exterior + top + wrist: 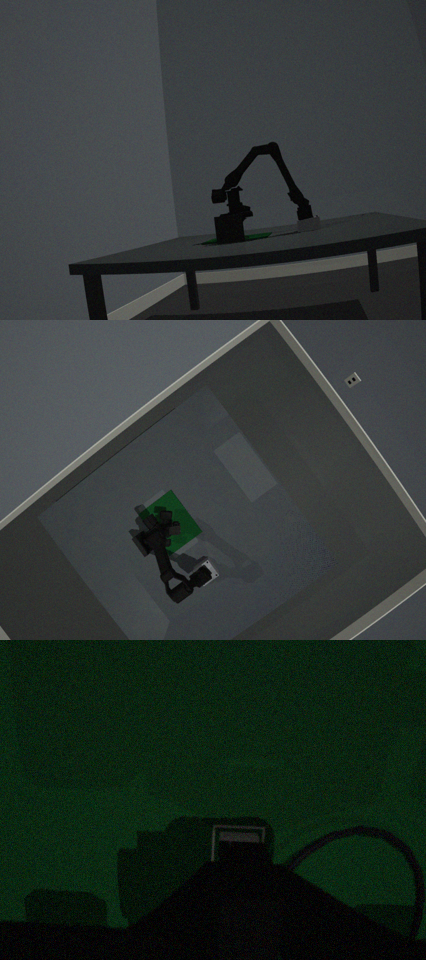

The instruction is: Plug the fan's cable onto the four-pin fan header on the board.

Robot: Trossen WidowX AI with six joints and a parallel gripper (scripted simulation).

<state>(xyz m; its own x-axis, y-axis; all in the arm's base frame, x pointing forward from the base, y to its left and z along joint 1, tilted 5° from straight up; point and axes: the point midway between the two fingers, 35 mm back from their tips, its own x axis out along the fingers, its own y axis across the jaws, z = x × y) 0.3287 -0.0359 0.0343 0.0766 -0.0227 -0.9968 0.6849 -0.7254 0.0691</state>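
Now: gripper tip 10 mm short of the dark plug, 10 mm to the right of it and 10 mm below it. The rest, counted from my gripper tip: black fan (20 mm ahead, 160 mm to the left, 30 mm above); green board (40 mm below).
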